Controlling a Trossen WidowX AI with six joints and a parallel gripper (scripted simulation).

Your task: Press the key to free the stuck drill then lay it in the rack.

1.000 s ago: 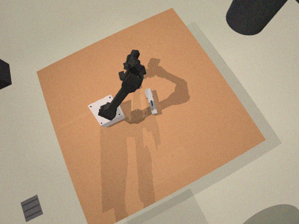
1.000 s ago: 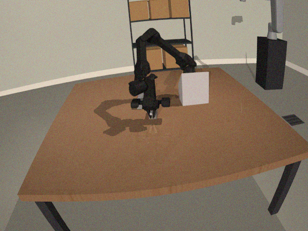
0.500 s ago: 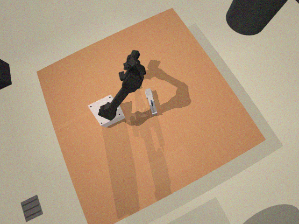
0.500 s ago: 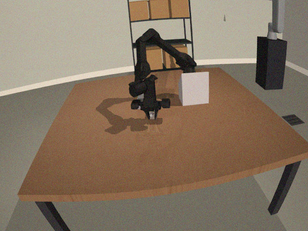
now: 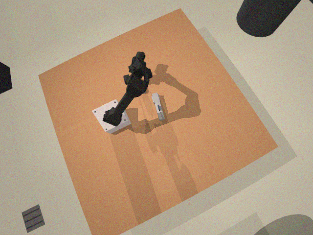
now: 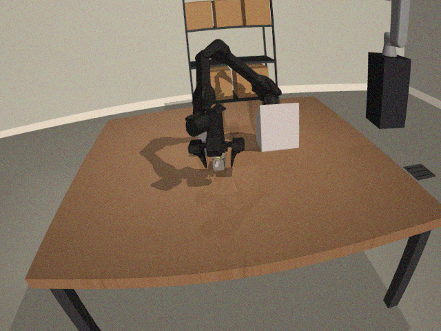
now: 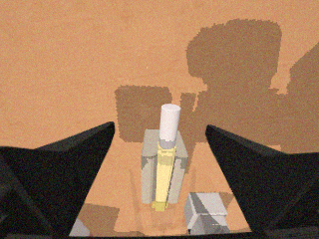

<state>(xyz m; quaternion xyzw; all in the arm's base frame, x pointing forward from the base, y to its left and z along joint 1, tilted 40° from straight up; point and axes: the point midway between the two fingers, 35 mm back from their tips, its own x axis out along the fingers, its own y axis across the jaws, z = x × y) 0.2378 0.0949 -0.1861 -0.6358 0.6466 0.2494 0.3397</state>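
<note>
Right now my gripper tip is 40 mm to the left of the drill and 20 mm below it. Round my gripper tip: light grey fixture block: 220 mm to the right, 50 mm ahead, 20 mm above; then blue key: 250 mm to the right, 50 mm ahead, 30 mm above; then grey v-notched rack: 50 mm to the right.
</note>
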